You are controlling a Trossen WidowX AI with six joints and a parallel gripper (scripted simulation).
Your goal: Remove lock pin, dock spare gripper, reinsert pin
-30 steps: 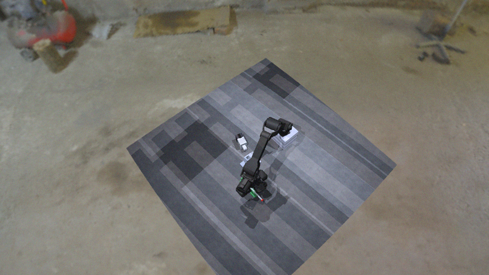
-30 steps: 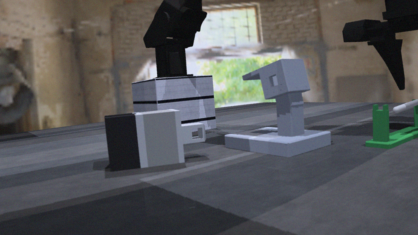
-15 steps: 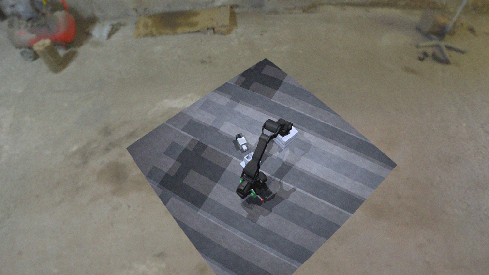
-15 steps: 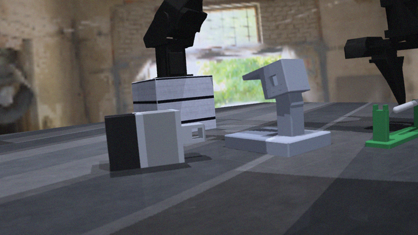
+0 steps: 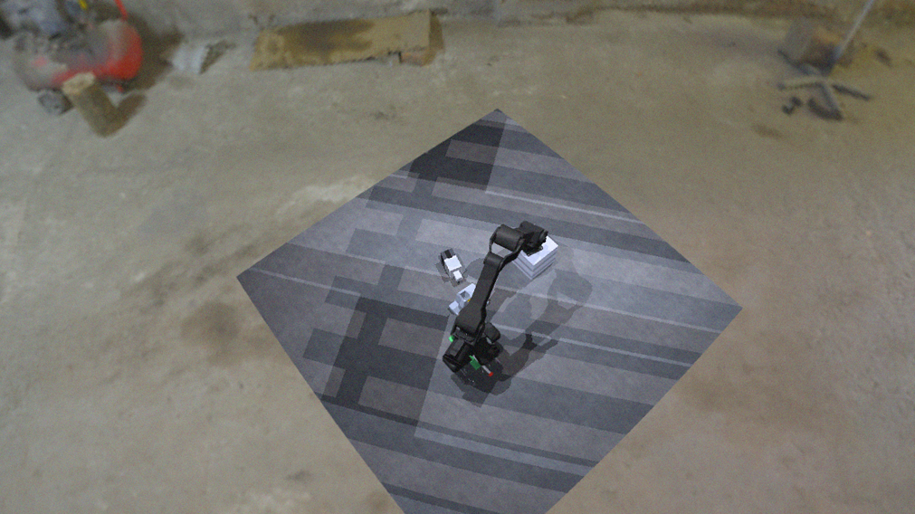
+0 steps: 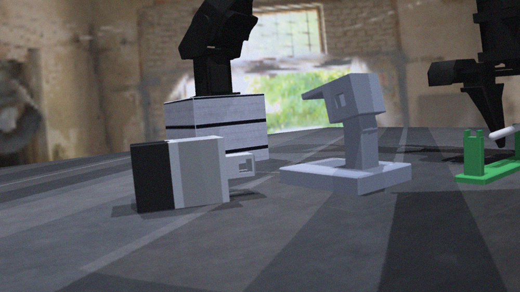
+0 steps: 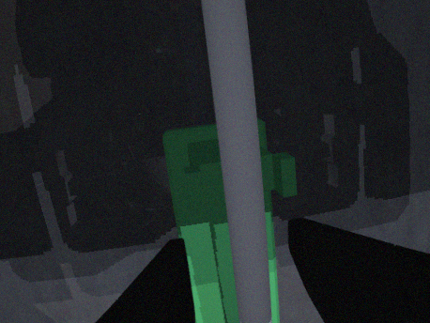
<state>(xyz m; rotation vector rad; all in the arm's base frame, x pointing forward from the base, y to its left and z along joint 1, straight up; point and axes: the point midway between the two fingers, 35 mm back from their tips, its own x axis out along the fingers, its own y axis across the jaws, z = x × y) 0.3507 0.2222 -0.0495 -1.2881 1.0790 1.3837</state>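
Now: the cradle 40 mm to the right of my gripper tip and 10 mm ahead of it. The rest, counted from my gripper tip: grey mount: 170 mm to the right, 80 mm behind, 30 mm above; then spare gripper: 320 mm to the right, 100 mm behind, 10 mm above.
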